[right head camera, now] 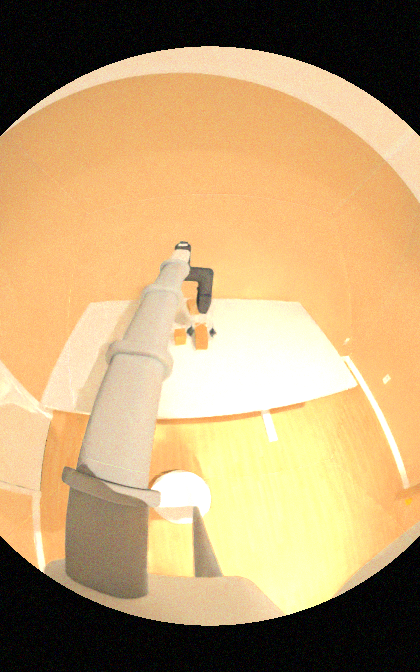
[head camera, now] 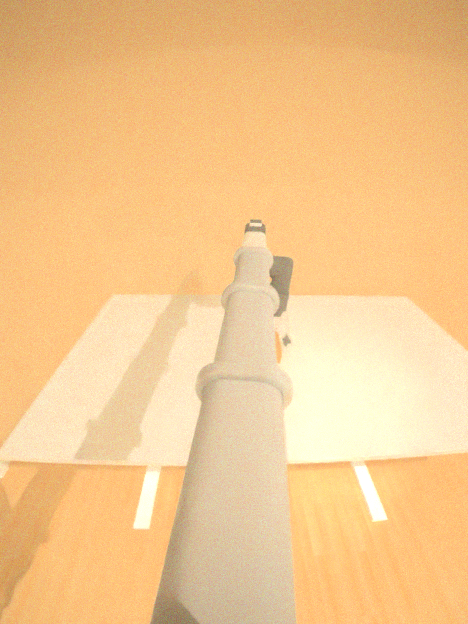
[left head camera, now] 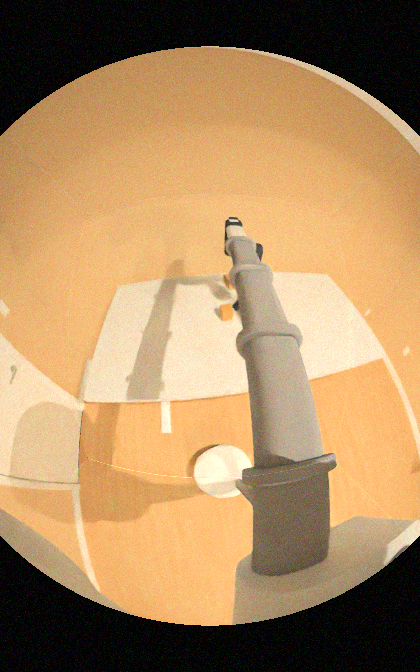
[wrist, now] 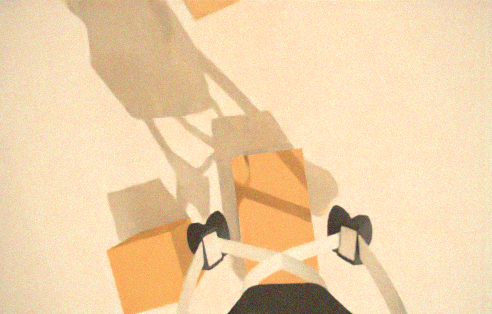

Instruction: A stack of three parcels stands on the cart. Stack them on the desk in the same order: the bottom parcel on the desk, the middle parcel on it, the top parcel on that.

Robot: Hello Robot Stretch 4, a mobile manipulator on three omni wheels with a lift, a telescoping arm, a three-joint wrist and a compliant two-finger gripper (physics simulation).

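Places are measured from the robot's base along level axes (x ahead, y left, z up), in metres.
Where they show: gripper, fingertip midpoint: [wrist: 276, 226].
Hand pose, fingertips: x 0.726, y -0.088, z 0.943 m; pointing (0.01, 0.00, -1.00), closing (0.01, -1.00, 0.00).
Note:
Things, the pixels of their top centre, and the offset from my fingertips. "spot": a spot on its surface instead. Level surfaces: height alone.
- white desk top, surface height: dz -0.020 m
- long parcel, top centre: [wrist: 278, 242] [head camera: 272, 339] dy +0.000, dx -0.004, dz +0.032 m
- third parcel, surface spot: [wrist: 207, 7] spot: dy +0.051, dx +0.191, dz -0.009 m
Three orange parcels stand apart on the white desk top [head camera: 377, 383] [left head camera: 120, 360] [right head camera: 280, 370] [wrist: 410, 100]. The long parcel [right head camera: 201, 342] [wrist: 272, 205] lies below and between my fingers. A smaller, boxy parcel [left head camera: 226, 312] [right head camera: 180, 337] [wrist: 147, 275] stands just left of it, close to my left finger in the wrist view. A third parcel [left head camera: 228, 282] [right head camera: 192, 306] [wrist: 207, 7] is farther off, cut by the wrist view's top edge. My gripper [right head camera: 201, 331] [wrist: 276, 226] is open and points down, with gaps on both sides of the long parcel. Fingertip height is hard to tell. The cart is not identifiable.
My extended arm [head camera: 236, 478] [left head camera: 285, 400] [right head camera: 122, 415] crosses over the desk and hides part of it in the head views. A white round object [left head camera: 217, 472] [right head camera: 187, 492] is near my base, before the desk. A pale box-like piece [left head camera: 45, 440] [right head camera: 22, 450] stands at the left.

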